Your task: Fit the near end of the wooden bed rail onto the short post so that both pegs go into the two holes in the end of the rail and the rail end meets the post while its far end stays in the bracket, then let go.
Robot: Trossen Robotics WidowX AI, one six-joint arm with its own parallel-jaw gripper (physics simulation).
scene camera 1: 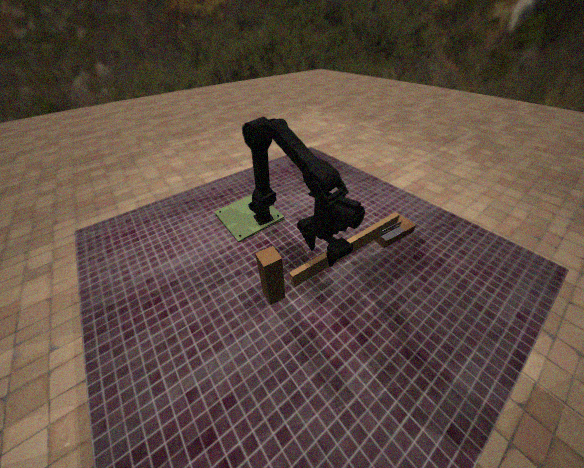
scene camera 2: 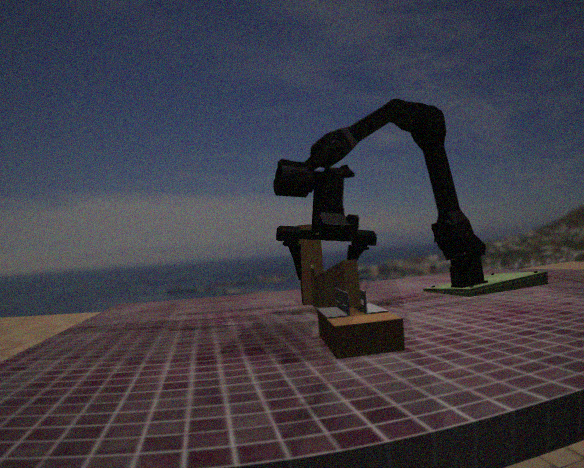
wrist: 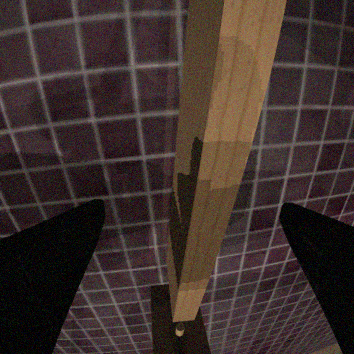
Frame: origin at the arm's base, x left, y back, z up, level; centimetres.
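Seen in the pictures: gripper, fingertip midpoint: (scene camera 1: 321, 257) (wrist: 194, 209); arm's base at its link origin: (scene camera 1: 263, 218) (scene camera 2: 469, 284).
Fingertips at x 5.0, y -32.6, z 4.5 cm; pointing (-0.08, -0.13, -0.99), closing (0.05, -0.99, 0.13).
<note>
Offsets run from my fingertips to a thing's middle. "*": to the spot under its first point. Level surfaces: height alone.
The long wooden bed rail {dx +10.9, dy -0.4, dz -0.9 cm} (scene camera 1: 308, 268) (scene camera 2: 352, 280) (wrist: 235, 100) runs from the bracket towards the short post (scene camera 1: 272, 276) (scene camera 2: 310, 255) (wrist: 159, 320). The post stands upright. A small gap shows between it and the rail's near end. One peg {* dx -13.7, dy -0.5, dz -0.4 cm} (wrist: 180, 330) shows on the post's face just past the rail end in the wrist view; the holes in the rail end are hidden. The far end sits between the metal plates of the bracket {* dx +29.7, dy -3.3, dz -2.3 cm} (scene camera 1: 393, 234) (scene camera 2: 377, 308). My gripper (scene camera 1: 321, 255) (scene camera 2: 327, 270) (wrist: 194, 209) is open, its fingers spread on either side of the rail with space around it.
The bracket is on a low wooden block {dx +33.2, dy -0.4, dz -4.3 cm} (scene camera 2: 362, 335). The arm's green base plate (scene camera 1: 237, 220) (scene camera 2: 520, 281) lies to one side of the rail. A purple tiled mat {dz -6.1 cm} (scene camera 1: 200, 375) (scene camera 2: 150, 400) lies under everything, with pale paving (scene camera 1: 40, 320) beyond its edges.
</note>
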